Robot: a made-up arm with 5 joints.
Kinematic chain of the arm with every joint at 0, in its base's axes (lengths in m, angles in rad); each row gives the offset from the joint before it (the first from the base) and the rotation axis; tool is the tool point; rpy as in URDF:
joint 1: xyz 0.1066 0 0.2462 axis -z
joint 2: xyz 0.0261 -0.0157 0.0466 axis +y
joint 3: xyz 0.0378 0 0.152 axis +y
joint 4: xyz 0.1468 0 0.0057 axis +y
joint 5: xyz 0.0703 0.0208 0 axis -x
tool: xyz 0 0 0 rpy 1.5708 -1.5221 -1.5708
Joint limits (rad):
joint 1: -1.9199..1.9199
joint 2: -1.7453..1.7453
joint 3: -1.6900..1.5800
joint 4: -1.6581..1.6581
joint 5: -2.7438..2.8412
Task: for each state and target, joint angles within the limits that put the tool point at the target. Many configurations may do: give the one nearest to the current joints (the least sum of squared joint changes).
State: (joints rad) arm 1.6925 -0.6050 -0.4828 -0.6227 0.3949
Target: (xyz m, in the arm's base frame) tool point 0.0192 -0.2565 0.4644
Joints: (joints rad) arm 1.9180 -0.0349 0.1205 -0.4526 0.3949
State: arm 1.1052 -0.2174 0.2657 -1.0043 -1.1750
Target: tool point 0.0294 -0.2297 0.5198
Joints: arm 1.9161 -0.0463 -0.0181 -0.9129 -1.1750
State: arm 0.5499 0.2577 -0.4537 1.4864 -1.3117
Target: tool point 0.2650 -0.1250 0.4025
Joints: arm 0.6934 -0.0674 -0.0697 1.6581 -1.3117
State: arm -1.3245 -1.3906 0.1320 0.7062 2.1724
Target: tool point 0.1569 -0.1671 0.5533
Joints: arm -1.8924 -1.4586 -0.4672 0.3926 2.1724
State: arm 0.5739 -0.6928 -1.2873 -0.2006 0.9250
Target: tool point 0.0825 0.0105 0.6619
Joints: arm 0.2156 -0.4581 -1.1199 -0.1618 0.9250
